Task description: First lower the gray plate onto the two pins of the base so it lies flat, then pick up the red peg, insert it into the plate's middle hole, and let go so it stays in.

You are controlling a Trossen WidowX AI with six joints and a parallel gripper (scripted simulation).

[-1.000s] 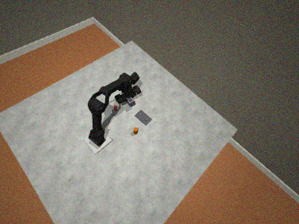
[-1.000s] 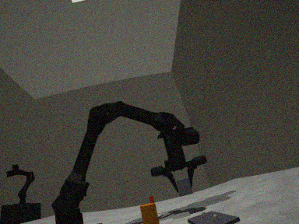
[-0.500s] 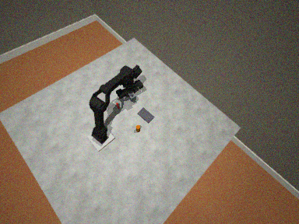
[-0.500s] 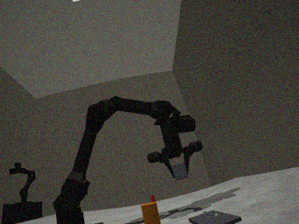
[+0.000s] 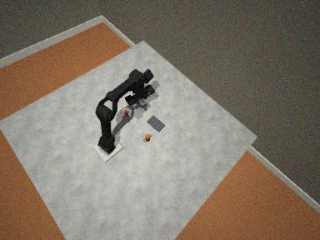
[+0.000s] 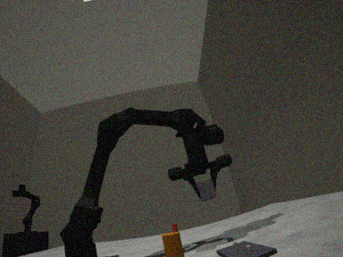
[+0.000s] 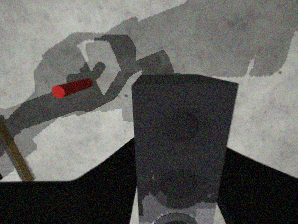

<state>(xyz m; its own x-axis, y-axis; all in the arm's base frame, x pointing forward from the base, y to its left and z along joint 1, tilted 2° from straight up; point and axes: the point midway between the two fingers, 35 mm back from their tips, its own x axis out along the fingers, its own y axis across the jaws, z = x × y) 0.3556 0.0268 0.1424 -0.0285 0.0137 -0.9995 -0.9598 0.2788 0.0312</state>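
Right now the dark flat base is 15 cm to the right of my gripper tip, 13 cm below it and 1 cm behind it. Also, from my gripper tip: red peg 10 cm below, 10 cm behind, 6 cm to the left; small orange block 18 cm to the right, 14 cm behind, 10 cm below; gray plate 3 cm above.
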